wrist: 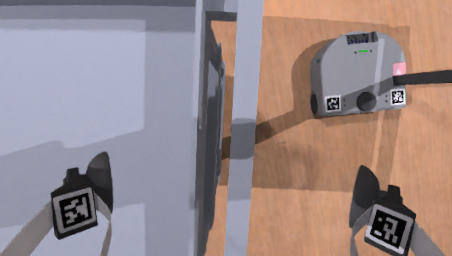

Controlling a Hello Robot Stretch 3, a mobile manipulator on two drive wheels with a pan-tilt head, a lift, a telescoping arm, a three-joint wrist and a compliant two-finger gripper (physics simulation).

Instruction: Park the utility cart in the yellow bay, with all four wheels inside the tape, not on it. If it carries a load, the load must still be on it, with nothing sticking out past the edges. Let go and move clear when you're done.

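Seen in the pictures: gripper, fingertip midpoint: [231,181]; robot's base, origin of the base link: [347,99].
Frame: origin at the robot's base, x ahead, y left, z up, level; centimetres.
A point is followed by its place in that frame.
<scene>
The utility cart [172,100] {x -8.2, y -59.2, z 79.4 cm} fills the left of the wrist view, with a pale blue-grey top and a dark side edge. Its long, straight handle bar [246,75] {x -9.8, y -49.7, z 86.4 cm} runs from top to bottom near the middle, set off from the cart's body by a gap. My gripper [231,181] {x -2.2, y -52.0, z 95.0 cm} is open, with the left finger over the cart top and the right finger over the floor beyond the bar. The bar lies between the spread fingers in this view, and neither finger touches it. No load shows on the visible part of the top. The yellow bay and the cart's wheels do not show.
My grey, rounded mobile base [357,72] {x -11.2, y -2.8, z 16.0 cm} is on the wood floor [295,225] {x 58.9, y -27.6, z 0.1 cm} at the upper right, beyond the handle bar. A dark bar reaches from the base to the right edge of the view. Shadows fall across the floor and the cart top.
</scene>
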